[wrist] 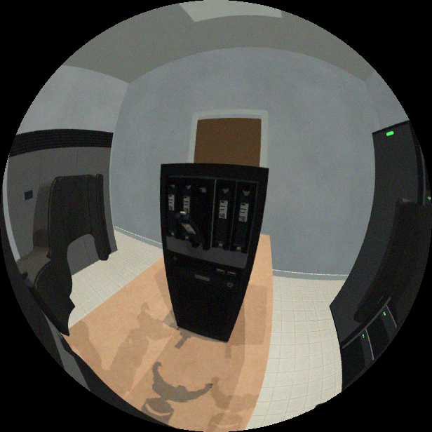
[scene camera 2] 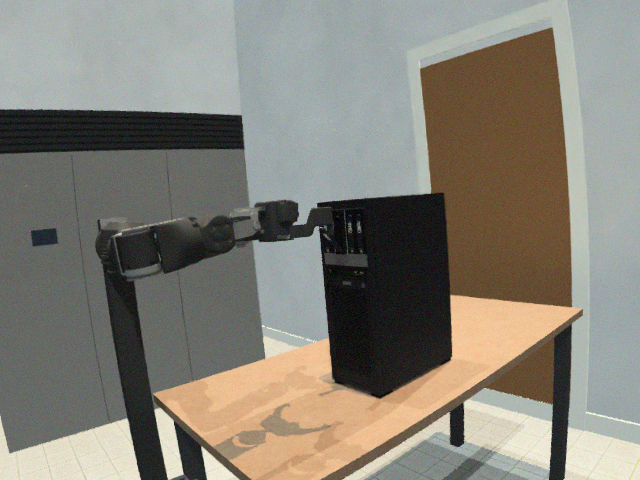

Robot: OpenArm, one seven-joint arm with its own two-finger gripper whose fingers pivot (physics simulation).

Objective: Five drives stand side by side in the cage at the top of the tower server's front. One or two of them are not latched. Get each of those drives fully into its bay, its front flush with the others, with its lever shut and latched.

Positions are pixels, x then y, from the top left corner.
Labels:
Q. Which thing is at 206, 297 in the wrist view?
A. A black tower server.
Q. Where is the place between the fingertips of my gripper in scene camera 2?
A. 309, 222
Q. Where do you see a black tower server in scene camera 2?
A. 389, 322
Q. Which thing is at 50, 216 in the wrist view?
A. My gripper.

